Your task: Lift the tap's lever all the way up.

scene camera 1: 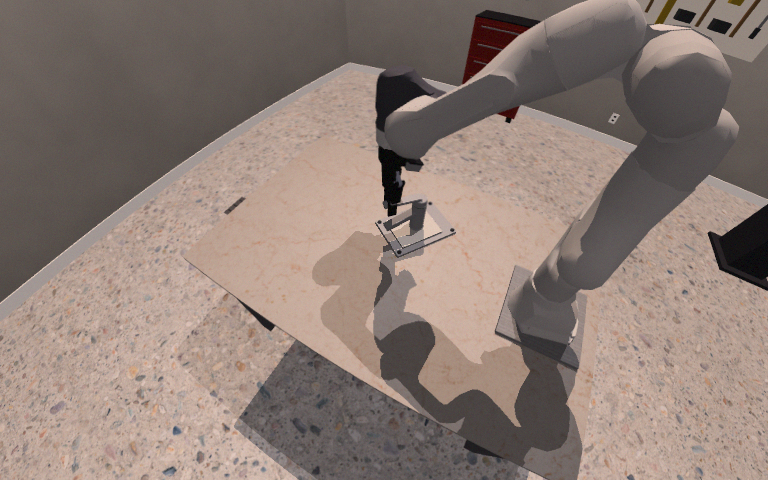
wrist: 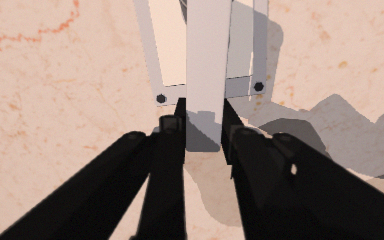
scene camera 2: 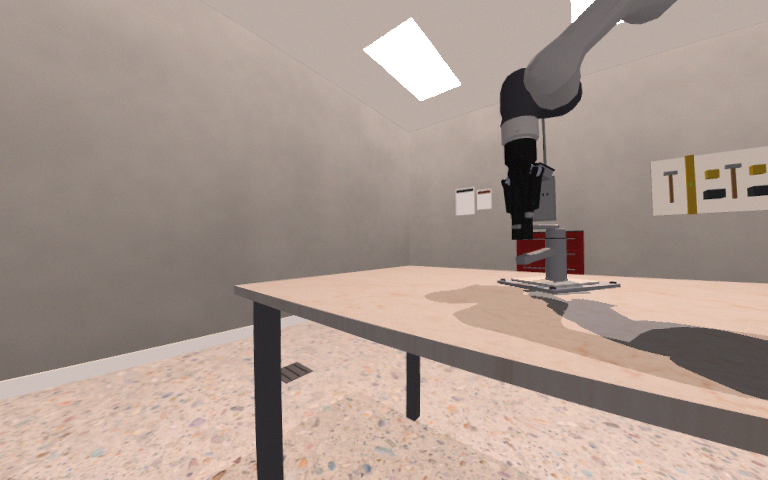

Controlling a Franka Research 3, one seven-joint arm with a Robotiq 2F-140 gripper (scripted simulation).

Note:
In view: my gripper (scene camera 2: pixel 522 239) and a grey tap (scene camera 2: pixel 556 266).
My gripper is seen too in scene camera 1 (scene camera 1: pixel 390 211) and in the wrist view (wrist: pixel 202 112). The grey tap also shows in the wrist view (wrist: pixel 170 31).

